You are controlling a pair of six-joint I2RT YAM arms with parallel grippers.
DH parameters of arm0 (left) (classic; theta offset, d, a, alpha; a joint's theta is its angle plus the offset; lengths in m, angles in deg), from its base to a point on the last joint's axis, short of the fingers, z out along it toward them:
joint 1: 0 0.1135 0.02 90
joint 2: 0 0 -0.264 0
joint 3: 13.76 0 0.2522 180
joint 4: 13.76 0 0.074 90
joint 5: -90 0 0 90
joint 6: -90 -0.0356 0 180
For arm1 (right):
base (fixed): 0 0 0 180
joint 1: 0 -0.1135 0.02 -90
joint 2: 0 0 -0.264 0
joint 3: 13.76 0 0.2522 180
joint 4: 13.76 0 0.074 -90
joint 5: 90 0 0 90
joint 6: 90 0.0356 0 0
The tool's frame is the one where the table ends.
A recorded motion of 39 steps. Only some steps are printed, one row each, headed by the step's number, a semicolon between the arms.
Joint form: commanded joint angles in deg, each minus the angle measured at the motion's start. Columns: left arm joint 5, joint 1, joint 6, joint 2, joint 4, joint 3; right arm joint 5, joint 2, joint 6, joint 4, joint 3, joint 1.
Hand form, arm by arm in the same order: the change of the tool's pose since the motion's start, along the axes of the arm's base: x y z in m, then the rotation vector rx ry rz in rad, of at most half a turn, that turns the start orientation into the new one. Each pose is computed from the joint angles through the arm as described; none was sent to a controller.
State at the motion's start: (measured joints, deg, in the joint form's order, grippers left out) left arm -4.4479 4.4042 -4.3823 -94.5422 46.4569 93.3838; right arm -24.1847 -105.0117 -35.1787 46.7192 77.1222 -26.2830
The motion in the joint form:
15: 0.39 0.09 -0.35 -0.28 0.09 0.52; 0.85 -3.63 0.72 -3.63 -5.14 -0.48
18: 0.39 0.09 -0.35 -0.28 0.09 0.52; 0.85 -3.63 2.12 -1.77 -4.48 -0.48
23: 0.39 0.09 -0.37 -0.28 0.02 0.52; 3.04 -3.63 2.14 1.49 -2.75 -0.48
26: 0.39 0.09 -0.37 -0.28 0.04 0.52; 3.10 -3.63 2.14 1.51 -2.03 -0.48
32: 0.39 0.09 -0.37 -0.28 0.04 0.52; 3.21 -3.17 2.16 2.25 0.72 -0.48
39: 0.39 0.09 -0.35 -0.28 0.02 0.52; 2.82 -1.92 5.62 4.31 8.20 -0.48
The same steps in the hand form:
15: 0.0012 0.0009 0.0011 0.0093 -0.0024 0.0017; -0.0062 -0.0003 -0.0437 -0.0530 0.0795 -0.0061
18: 0.0012 0.0009 0.0011 0.0093 -0.0024 0.0017; -0.0071 -0.0008 -0.0414 -0.0626 0.1091 -0.0279
23: 0.0013 0.0009 0.0012 0.0097 -0.0036 0.0014; -0.0065 -0.0019 -0.0353 -0.1082 0.1156 -0.0360
26: 0.0013 0.0009 0.0012 0.0096 -0.0032 0.0014; -0.0044 -0.0008 -0.0321 -0.1034 0.1043 -0.0365
32: 0.0013 0.0009 0.0012 0.0096 -0.0032 0.0014; 0.0018 0.0023 -0.0173 -0.0849 0.0655 -0.0382
39: 0.0013 0.0009 0.0012 0.0094 -0.0036 0.0017; 0.0149 0.0091 0.0251 -0.0210 -0.0064 -0.0923

